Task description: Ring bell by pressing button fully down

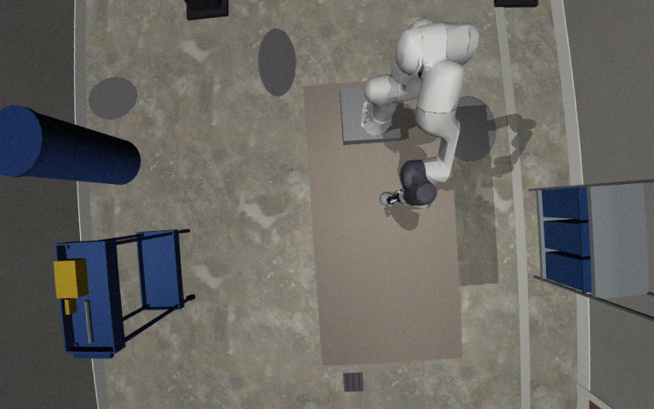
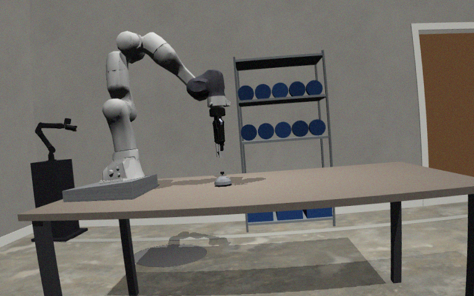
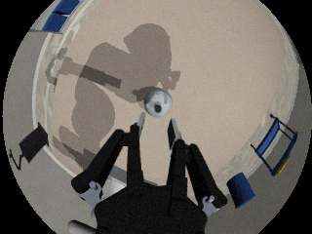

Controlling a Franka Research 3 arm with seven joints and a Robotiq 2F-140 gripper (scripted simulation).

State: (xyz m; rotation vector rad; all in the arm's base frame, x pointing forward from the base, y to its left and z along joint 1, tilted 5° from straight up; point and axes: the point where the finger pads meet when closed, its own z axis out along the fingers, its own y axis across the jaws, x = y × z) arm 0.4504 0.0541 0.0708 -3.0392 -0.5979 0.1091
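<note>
Now: hand 11 cm above the bell button. From my hand the other things lie so: bell (13 cm below).
</note>
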